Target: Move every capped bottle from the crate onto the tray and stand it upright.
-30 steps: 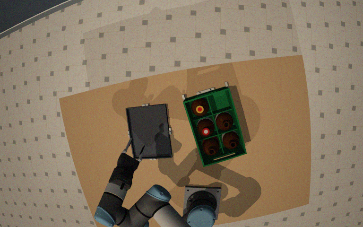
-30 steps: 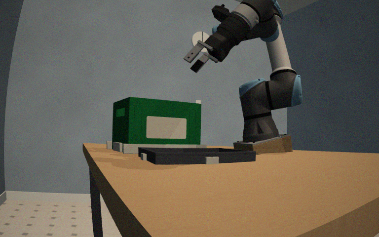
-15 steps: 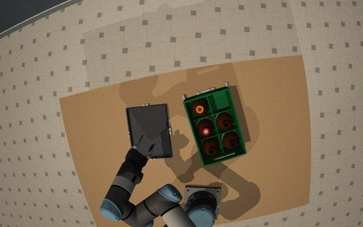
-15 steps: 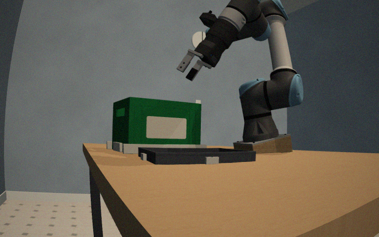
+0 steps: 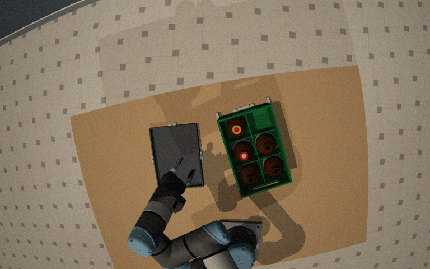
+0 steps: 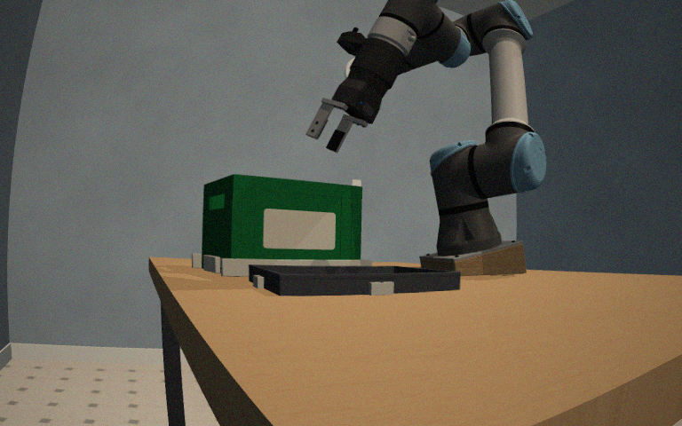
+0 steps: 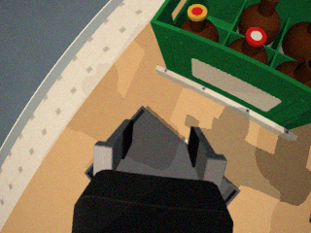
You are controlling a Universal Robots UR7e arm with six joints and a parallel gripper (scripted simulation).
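My hand is 10 mm short of the red-capped bottle, 180 mm to the left of it and 150 mm above it. From my hand the other things lie so: dark grey tray: 10 mm behind, 80 mm to the left, 220 mm below; then green crate: 10 mm ahead, 230 mm to the right, 150 mm below; then open bottle: 80 mm behind, 200 mm to the right, 150 mm below.
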